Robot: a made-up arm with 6 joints.
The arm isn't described. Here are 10 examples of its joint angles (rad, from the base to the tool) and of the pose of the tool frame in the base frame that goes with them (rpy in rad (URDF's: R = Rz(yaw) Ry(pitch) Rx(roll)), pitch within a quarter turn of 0, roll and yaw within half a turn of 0; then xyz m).
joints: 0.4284 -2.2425 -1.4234 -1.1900 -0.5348 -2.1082
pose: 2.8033 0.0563 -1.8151 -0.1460 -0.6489 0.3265
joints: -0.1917 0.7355 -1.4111 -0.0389 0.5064 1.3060
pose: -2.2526 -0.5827 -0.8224 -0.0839 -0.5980 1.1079
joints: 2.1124 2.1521 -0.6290 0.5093 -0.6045 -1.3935
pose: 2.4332 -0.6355 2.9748 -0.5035 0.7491 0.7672
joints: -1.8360 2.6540 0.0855 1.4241 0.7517 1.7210
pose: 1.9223 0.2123 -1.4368 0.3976 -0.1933 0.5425
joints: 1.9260 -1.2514 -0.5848 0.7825 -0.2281 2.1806
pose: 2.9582 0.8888 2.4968 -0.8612 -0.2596 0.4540
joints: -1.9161 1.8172 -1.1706 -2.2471 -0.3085 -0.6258
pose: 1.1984 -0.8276 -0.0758 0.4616 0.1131 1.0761
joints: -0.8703 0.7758 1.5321 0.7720 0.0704 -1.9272
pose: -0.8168 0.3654 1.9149 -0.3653 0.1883 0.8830
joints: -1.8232 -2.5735 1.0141 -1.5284 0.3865 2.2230
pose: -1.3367 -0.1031 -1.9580 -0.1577 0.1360 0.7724
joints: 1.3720 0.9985 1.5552 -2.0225 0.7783 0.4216
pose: -1.2612 0.1633 -1.1039 -0.0798 -0.0052 0.6392
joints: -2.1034 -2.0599 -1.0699 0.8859 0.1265 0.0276
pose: 0.7728 0.2314 0.2095 0.4065 0.7803 0.7286
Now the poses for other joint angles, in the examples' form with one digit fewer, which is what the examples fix.
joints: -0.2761 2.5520 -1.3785 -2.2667 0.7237 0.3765
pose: 2.407 -0.851 -0.819 0.077 -0.557 0.739
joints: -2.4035 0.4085 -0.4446 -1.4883 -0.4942 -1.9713
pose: -1.905 -0.823 2.063 -0.300 0.434 1.208
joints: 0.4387 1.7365 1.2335 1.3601 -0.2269 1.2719
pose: 2.564 -0.640 0.468 -0.198 0.296 0.825
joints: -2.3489 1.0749 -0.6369 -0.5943 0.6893 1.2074
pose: 2.040 -0.612 2.723 0.010 0.262 1.261
